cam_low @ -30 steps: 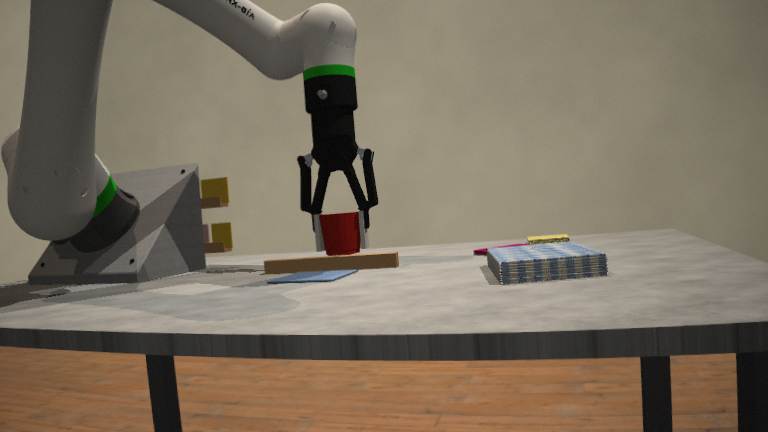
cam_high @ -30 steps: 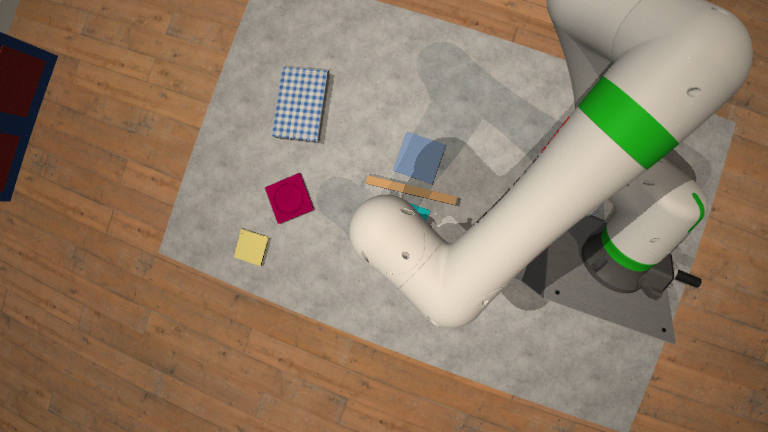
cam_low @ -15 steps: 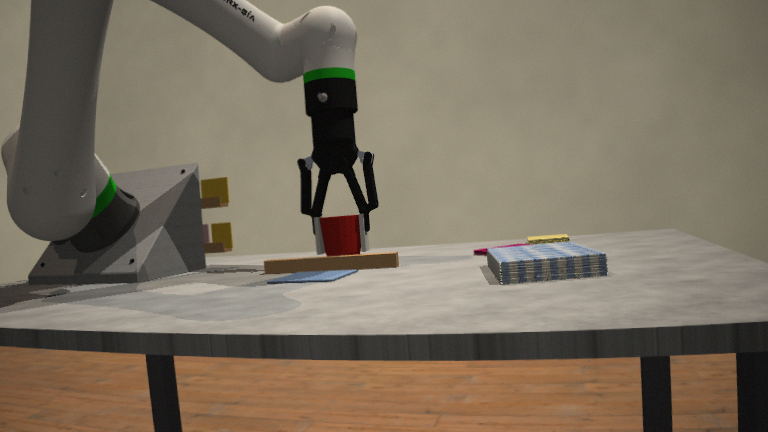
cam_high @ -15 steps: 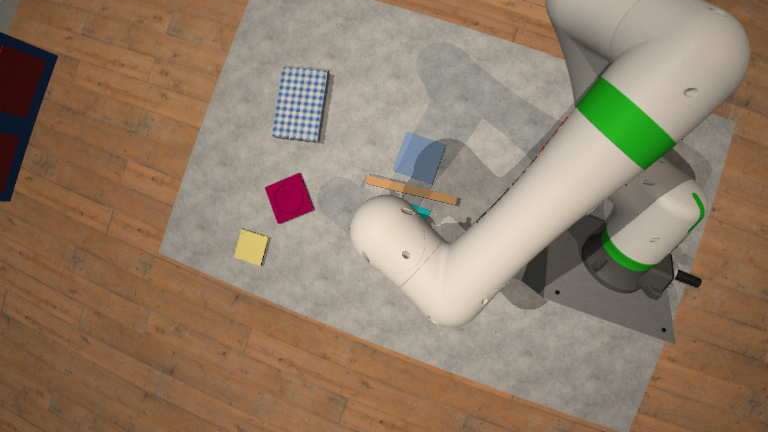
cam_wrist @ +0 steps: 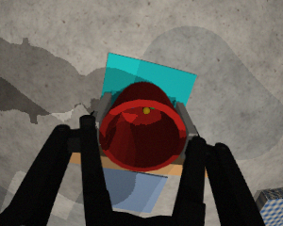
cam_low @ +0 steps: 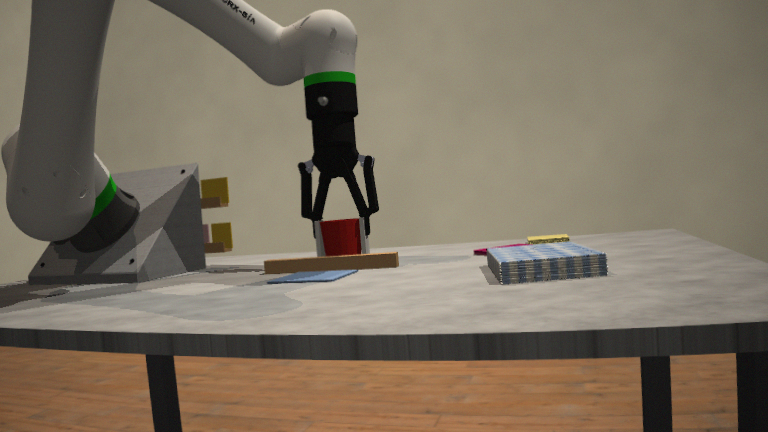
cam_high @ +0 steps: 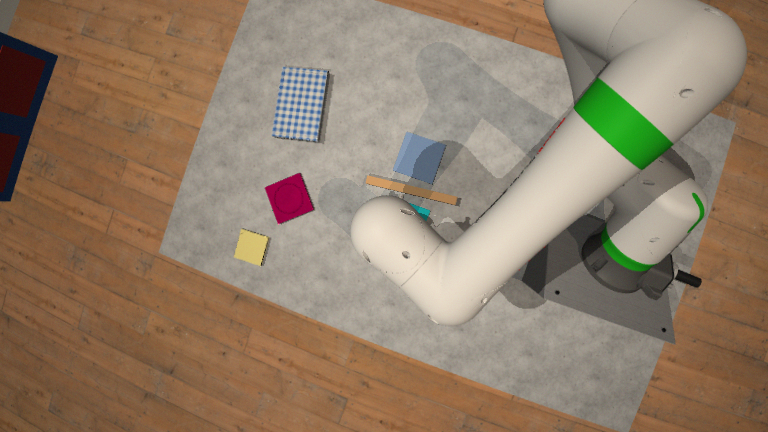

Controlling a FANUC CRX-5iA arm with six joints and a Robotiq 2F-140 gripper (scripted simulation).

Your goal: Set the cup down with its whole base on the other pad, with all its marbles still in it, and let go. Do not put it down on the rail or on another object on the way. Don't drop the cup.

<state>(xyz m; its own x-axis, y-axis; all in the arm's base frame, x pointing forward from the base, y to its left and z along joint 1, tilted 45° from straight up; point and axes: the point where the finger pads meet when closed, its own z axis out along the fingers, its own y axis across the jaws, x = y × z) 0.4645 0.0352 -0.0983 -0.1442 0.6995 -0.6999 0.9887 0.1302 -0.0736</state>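
My hand is 2 cm above the red cup. From my hand the other things lie so: light blue pad (16 cm to the right, 5 cm below, 2 cm ahead); then wooden rail (8 cm to the right, 4 cm below, 1 cm ahead); then cyan pad (5 cm below).
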